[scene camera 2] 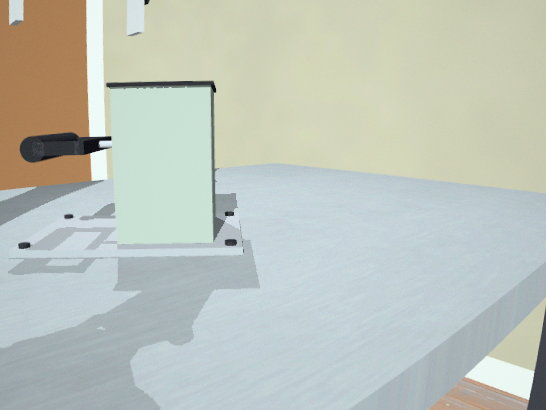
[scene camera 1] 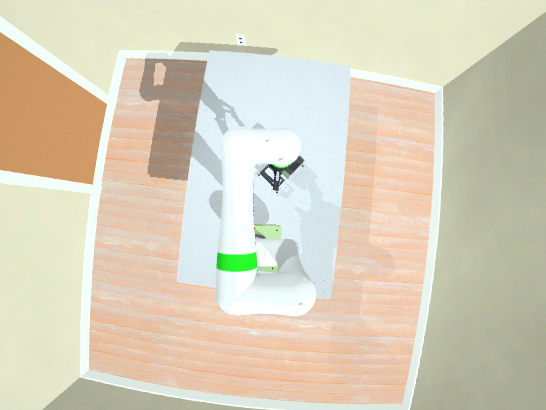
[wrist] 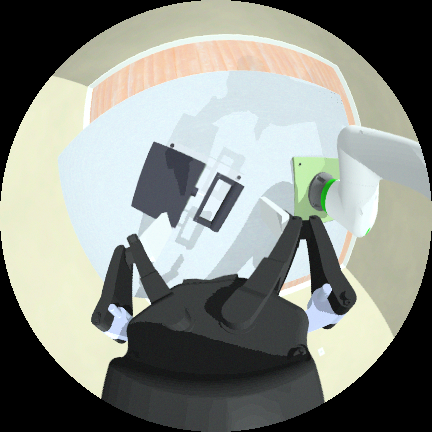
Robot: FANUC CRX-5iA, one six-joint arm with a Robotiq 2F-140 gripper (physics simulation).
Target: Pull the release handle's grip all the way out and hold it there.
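Note:
The release handle's grip point(scene camera 1: 265, 180) point(scene camera 2: 50, 147) point(wrist: 231, 206) is a black rectangular frame on the side of a pale green box point(scene camera 2: 162, 165) with a dark lid point(scene camera 1: 295, 168) point(wrist: 155, 175). A short light rod point(scene camera 2: 105, 144) shows between grip and box in scene camera 2. My gripper point(scene camera 2: 75, 28) point(wrist: 213, 214) is open and empty. Its light fingertips hang above the lid's height in scene camera 2, apart from the grip. In the wrist view the grip shows between the two fingertips, farther down. In scene camera 1 my arm hides much of the box and the gripper.
The box stands on a flat base plate point(scene camera 2: 150, 252) with dark bolts, on a light grey table point(scene camera 1: 320, 100) point(scene camera 2: 375, 250) point(wrist: 100, 150). The arm's green mounting plate point(scene camera 1: 270, 231) point(wrist: 302, 175) is toward the table's other end. Shadows of the arm lie across the table.

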